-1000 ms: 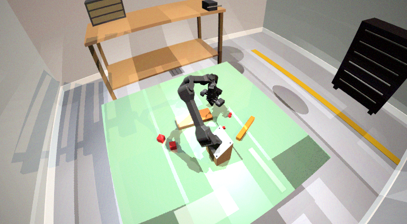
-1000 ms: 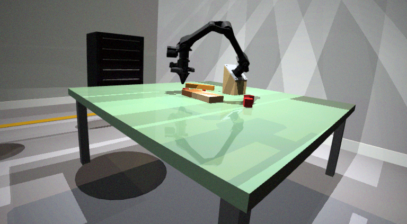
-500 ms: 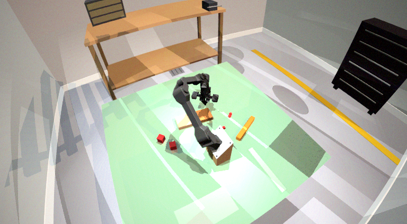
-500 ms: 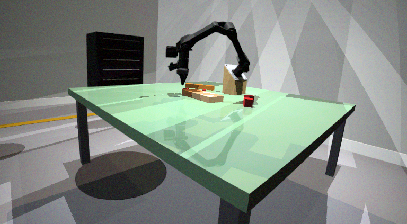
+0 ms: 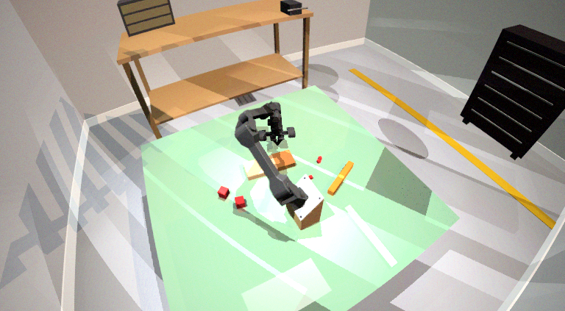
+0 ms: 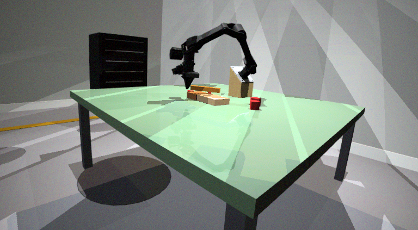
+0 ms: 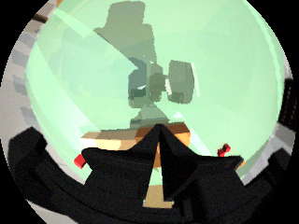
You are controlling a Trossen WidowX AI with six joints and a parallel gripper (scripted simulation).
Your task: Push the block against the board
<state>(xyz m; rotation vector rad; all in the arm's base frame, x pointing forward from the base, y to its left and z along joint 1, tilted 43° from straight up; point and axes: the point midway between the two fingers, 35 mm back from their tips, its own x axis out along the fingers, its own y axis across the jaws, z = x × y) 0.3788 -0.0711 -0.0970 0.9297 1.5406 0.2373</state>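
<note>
My gripper tip is now 8 cm past the orange square block, 1 cm to the right of it and 4 cm above it. Round my gripper tip: long bar (34 cm behind, 16 cm to the right, 4 cm below); tan board (6 cm behind, 14 cm to the left, 4 cm below).
</note>
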